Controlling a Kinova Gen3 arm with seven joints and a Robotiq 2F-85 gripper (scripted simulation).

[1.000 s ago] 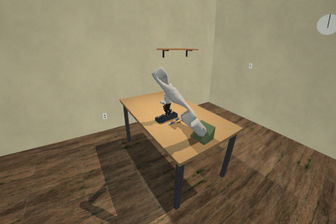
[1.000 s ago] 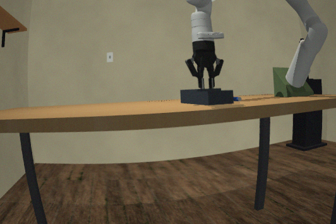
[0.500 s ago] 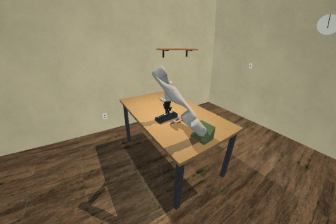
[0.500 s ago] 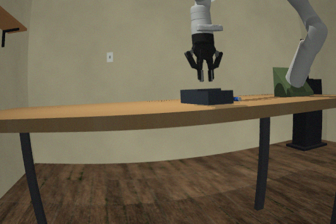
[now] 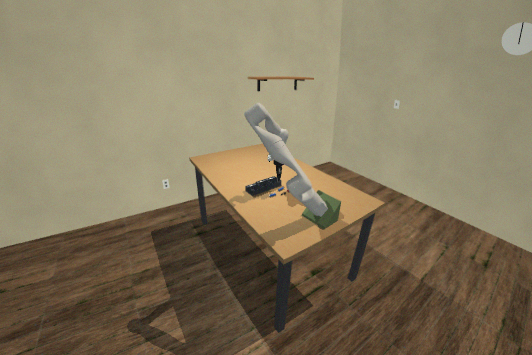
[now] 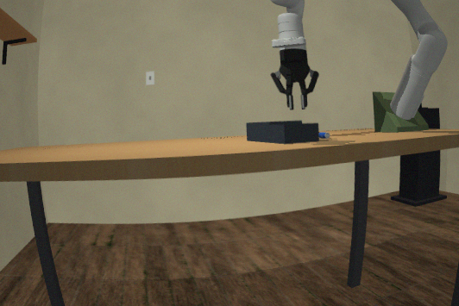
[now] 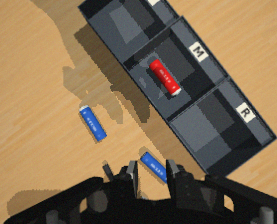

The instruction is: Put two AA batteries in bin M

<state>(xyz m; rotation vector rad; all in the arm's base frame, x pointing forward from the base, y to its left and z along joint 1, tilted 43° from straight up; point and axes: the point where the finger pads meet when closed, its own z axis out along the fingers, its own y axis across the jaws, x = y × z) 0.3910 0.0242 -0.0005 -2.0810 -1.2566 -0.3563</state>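
Now: hand 60 mm past the red AA battery, 60 mm to the left of it and 90 mm above it. Round my hand: black screw (60 mm behind, 10 mm to the right, 90 mm below); then dark bin (80 mm ahead, 70 mm to the left, 70 mm below); then blue AA battery (40 mm behind, 70 mm to the left, 90 mm below).
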